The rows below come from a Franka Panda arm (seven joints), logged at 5 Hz.
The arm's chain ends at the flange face. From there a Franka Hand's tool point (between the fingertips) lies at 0.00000 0.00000 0.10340 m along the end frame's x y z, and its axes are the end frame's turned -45 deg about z.
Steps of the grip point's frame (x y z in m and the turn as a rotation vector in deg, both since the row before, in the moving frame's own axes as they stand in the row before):
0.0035, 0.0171, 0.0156, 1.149, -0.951, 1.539
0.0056, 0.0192, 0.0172, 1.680, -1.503, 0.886
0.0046, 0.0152, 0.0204, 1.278, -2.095, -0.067
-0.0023, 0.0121, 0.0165, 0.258, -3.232, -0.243
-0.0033, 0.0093, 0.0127, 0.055, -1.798, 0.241
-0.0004, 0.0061, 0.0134, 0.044, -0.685, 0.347
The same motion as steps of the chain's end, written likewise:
0.0172, 0.0099, 0.0156, 0.140, -1.485, 1.539
0.0216, 0.0099, 0.0173, 0.125, -2.251, 0.886
0.0183, 0.0065, 0.0205, -0.578, -2.385, -0.067
0.0114, 0.0064, 0.0167, -2.103, -2.468, -0.243
0.0066, 0.0067, 0.0128, -1.232, -1.310, 0.241
0.0050, 0.0038, 0.0134, -0.453, -0.515, 0.347

